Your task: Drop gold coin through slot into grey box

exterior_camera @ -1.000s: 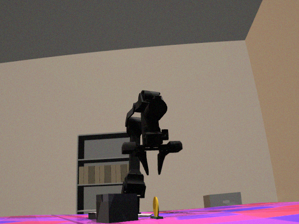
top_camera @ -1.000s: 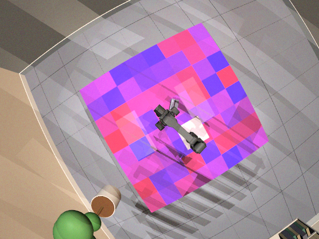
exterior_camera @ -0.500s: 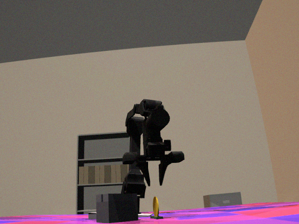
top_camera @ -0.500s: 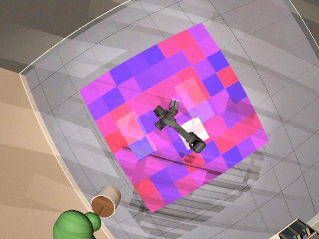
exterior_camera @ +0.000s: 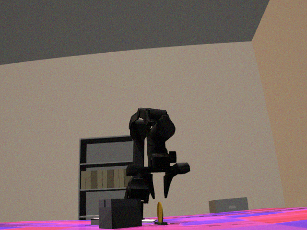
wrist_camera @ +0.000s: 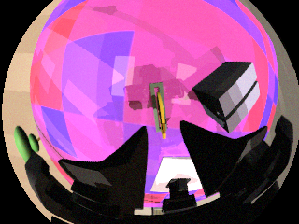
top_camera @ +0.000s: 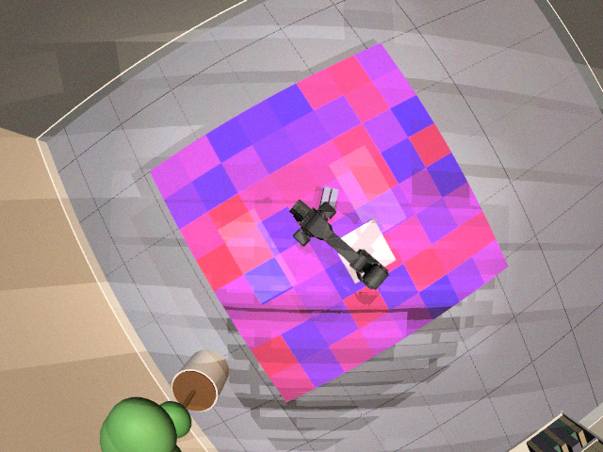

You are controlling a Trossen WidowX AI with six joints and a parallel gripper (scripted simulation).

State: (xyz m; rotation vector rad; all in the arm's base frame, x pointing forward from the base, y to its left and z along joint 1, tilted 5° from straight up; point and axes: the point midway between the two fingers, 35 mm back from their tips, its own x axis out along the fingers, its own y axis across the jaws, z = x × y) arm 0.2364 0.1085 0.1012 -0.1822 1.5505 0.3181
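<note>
Right now my gripper tip is 4 cm above the thin gold coin.
</note>
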